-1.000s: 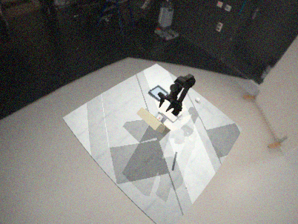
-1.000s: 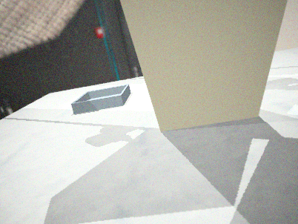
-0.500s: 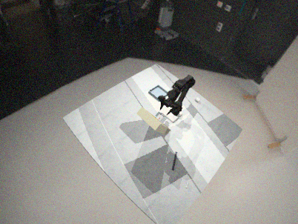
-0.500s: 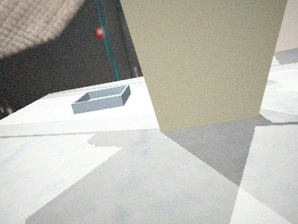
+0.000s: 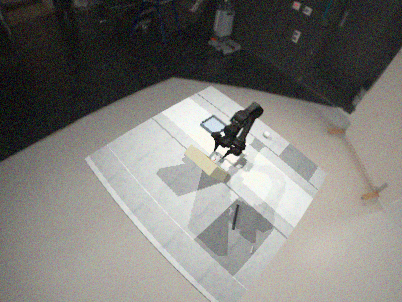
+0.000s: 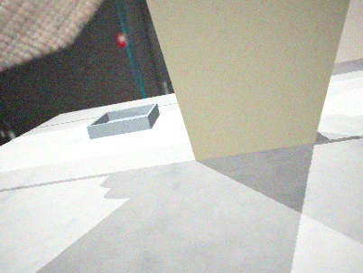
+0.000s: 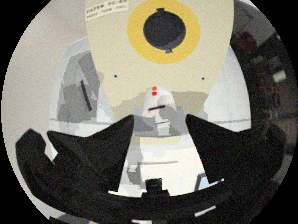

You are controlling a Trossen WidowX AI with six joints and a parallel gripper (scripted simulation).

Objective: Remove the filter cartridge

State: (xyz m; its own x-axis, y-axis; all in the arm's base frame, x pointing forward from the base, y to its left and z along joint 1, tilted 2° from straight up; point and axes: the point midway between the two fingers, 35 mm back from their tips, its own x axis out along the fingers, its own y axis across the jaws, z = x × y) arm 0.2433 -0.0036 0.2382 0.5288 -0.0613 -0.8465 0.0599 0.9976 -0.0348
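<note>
My gripper tip is 2 cm above the round filter cartridge and 1 cm short of it. The rest, counted from my gripper tip: service panel: 6 cm ahead, 4 cm below, 1 cm to the right; then tray: 35 cm behind, 26 cm to the right, 21 cm below.
</note>
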